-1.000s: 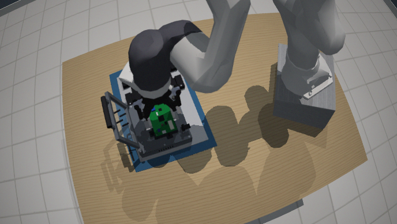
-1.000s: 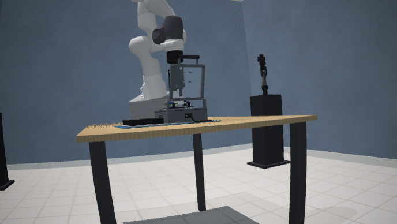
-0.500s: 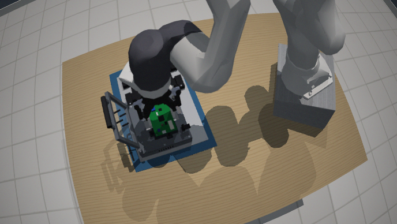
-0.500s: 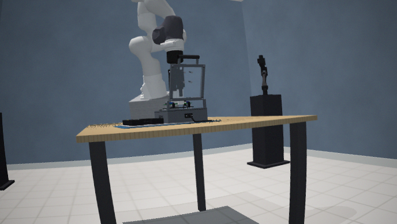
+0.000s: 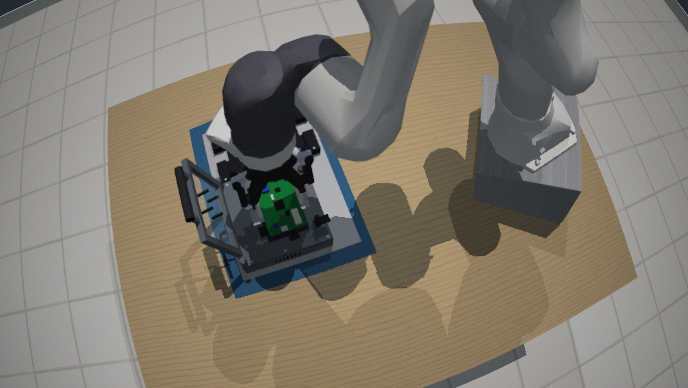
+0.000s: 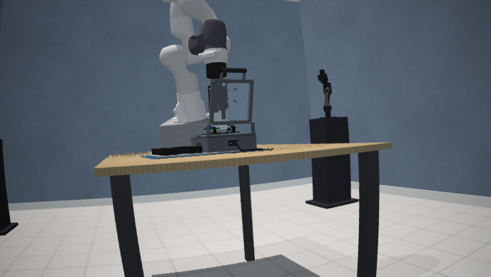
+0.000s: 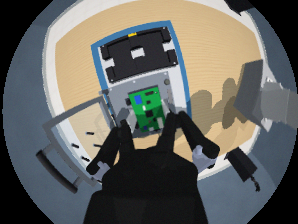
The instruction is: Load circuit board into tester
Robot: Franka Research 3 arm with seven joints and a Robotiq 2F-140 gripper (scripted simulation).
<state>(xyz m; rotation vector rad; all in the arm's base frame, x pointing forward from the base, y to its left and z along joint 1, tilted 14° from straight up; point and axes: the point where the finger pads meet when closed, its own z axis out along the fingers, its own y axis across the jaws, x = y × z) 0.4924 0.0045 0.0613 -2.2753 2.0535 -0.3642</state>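
Right now my hand is 20 mm above the green circuit board. From my hand the other things lie so: black post: 70 mm behind, 50 mm to the left, 20 mm below; see-through lid: 120 mm ahead, 80 mm above, 10 mm to the left.
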